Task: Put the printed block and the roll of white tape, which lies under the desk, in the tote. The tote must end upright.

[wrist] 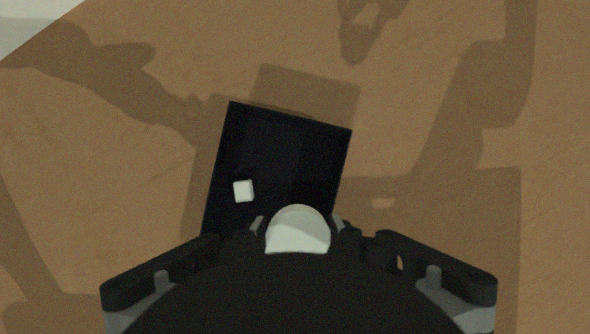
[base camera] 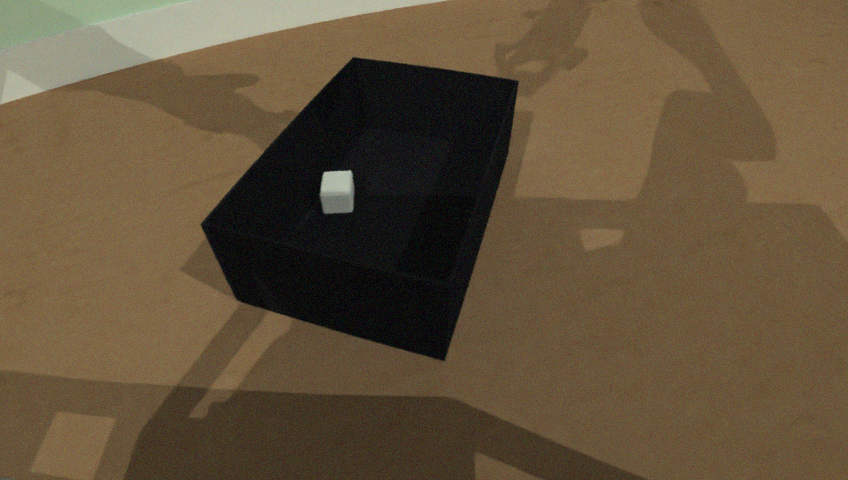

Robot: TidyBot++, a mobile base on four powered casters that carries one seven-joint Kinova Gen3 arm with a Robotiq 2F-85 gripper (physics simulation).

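Frame: origin at the arm's base, x ahead, y left, z up, level; metres.
Seen in the pictures: gripper, fingertip midpoint: point(wrist: 297, 227).
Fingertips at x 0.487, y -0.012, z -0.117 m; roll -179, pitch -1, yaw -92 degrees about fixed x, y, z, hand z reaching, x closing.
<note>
A point is followed by its place in that frame.
The black tote point(base camera: 342, 303) {x 0.319, y 0.061, z -0.350 m} point(wrist: 285, 112) {x 0.613, y -0.002, z -0.296 m} stands upright on the floor, open at the top. A small white block point(base camera: 337, 192) {x 0.467, y 0.087, z -0.365 m} point(wrist: 243, 191) {x 0.485, y 0.089, z -0.365 m}, the printed block, lies inside it, near its left wall in the base camera view. My gripper point(wrist: 297, 227) {x 0.487, y -0.012, z -0.117 m} is shut on the roll of white tape point(wrist: 297, 235) {x 0.485, y -0.011, z -0.104 m}, a rounded white thing between the fingertips. In the wrist view the held tape overlaps the near part of the tote; its height above the tote cannot be told. The palm hides the tape's lower part and the tote's near end. The gripper does not show in the base camera view.
The brown wooden floor point(base camera: 89, 333) {x 0.308, y 0.310, z -0.397 m} point(wrist: 125, 190) {x 0.495, y 0.353, z -0.397 m} surrounds the tote. A pale baseboard point(base camera: 196, 29) {x 0.926, y 0.422, z -0.359 m} and a green wall point(base camera: 47, 17) {x 0.833, y 0.641, z -0.278 m} run behind it at the upper left. Shadows of the arm and base fall across the floor.
</note>
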